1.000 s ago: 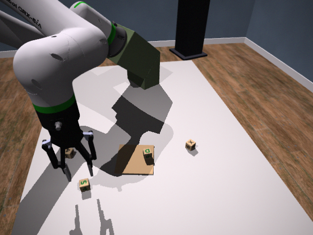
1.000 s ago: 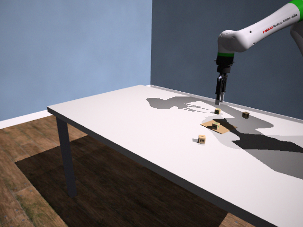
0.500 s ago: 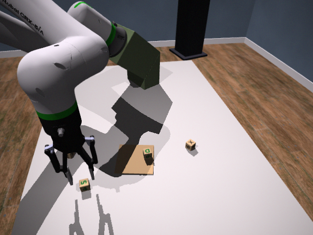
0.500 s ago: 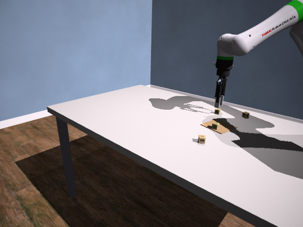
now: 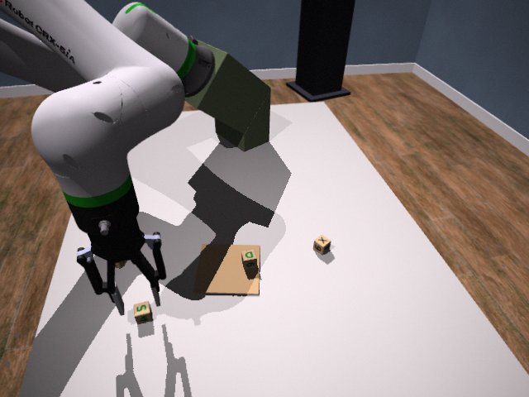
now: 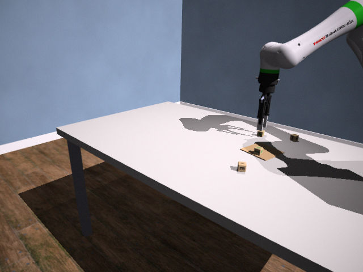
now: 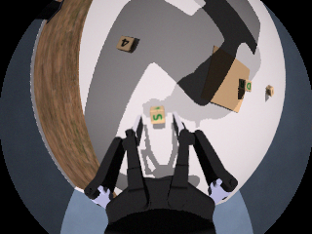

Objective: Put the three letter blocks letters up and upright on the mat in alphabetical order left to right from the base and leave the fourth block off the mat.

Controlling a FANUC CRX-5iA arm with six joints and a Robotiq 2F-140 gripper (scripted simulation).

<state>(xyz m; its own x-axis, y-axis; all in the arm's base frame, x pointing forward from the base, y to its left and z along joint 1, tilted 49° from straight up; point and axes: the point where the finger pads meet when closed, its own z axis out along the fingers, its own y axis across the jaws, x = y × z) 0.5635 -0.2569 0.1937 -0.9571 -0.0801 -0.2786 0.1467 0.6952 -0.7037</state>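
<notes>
Right now the mat is 40 mm behind my hand, 200 mm to the left of it and 70 mm below it.
</notes>
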